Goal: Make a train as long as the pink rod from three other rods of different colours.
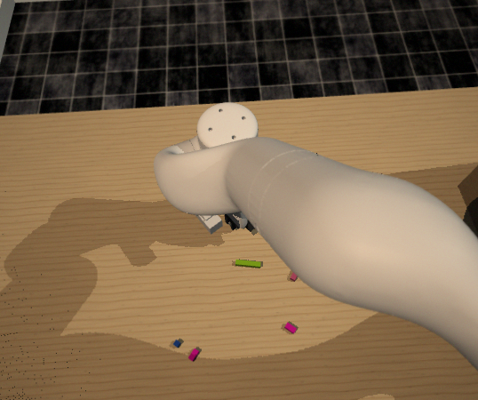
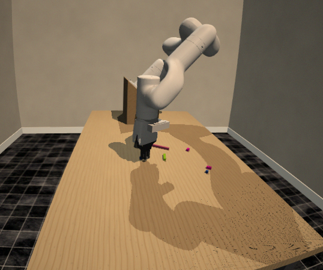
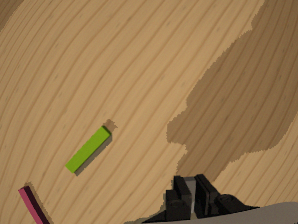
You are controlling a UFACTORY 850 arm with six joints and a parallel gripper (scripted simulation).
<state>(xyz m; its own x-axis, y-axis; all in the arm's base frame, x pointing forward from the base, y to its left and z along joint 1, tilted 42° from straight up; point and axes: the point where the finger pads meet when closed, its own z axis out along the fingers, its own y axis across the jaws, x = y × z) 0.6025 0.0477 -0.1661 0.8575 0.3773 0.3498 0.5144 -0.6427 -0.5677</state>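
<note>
Right now my hand is 90 mm to the right of the lime rod, 30 mm above it and 10 mm past it. Round my hand: pink rod: 120 mm behind, 100 mm to the left, 30 mm below; then grey rod: 20 mm below.
</note>
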